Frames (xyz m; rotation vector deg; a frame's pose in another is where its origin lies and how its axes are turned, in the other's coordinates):
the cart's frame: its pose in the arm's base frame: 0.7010 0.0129 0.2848 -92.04 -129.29 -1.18
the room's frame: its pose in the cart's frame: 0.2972 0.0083 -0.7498 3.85 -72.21 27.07
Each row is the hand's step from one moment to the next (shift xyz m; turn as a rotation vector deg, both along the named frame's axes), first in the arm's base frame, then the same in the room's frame.
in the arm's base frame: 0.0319 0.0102 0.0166 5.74 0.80 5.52
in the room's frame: -0.0105 0.0292 -0.0208 -4.59 5.07 -4.15
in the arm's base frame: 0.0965 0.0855 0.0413 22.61 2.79 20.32
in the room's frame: 0.0040 0.0852 -0.1051 -17.05 20.15 -15.33
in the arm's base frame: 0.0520 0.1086 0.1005 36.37 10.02 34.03
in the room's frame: -0.0325 0.0333 -0.1498 -25.73 31.87 -30.06
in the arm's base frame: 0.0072 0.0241 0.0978 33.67 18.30 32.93
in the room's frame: -0.0716 -0.0046 -0.0711 -20.38 28.69 -36.25
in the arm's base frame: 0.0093 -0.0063 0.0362 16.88 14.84 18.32
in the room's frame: -0.0347 0.0060 -0.0141 -8.84 13.78 -23.93
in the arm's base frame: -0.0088 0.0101 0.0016 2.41 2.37 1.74
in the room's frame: 0.0043 -0.0096 -0.0084 -0.38 2.04 -3.19
